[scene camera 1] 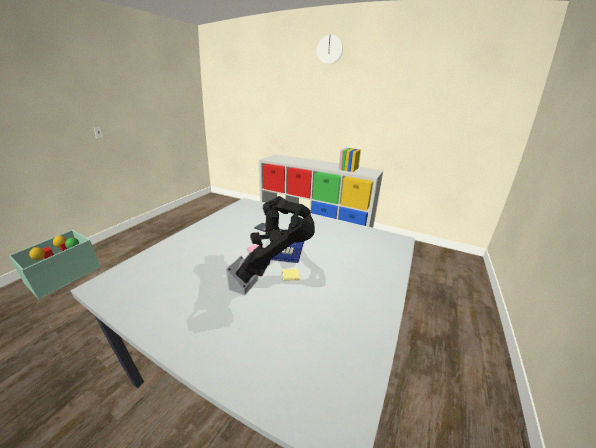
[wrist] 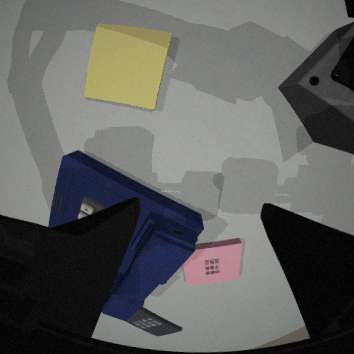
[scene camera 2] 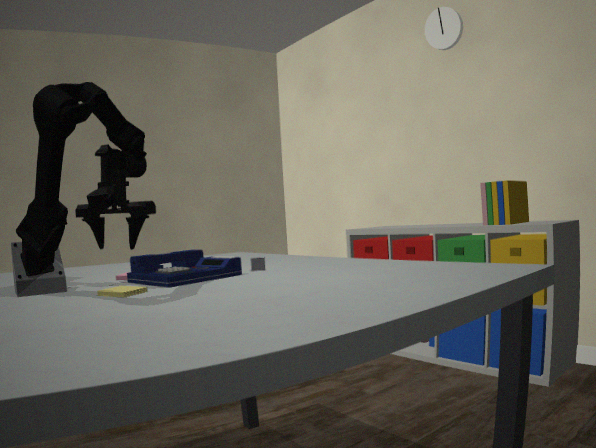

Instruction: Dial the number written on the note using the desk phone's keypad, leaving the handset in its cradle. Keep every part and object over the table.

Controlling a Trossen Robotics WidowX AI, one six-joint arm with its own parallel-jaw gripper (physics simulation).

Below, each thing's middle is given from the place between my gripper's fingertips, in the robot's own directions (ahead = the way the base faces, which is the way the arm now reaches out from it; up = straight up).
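Scene:
Counting from my hand, I find the blue desk phone [scene camera 2: 210, 268] 160 mm ahead, 20 mm to the right and 60 mm below. The blue handset [scene camera 2: 149, 260] is there too, and it lies 150 mm ahead of my hand, 30 mm to the left of it and 40 mm below it.

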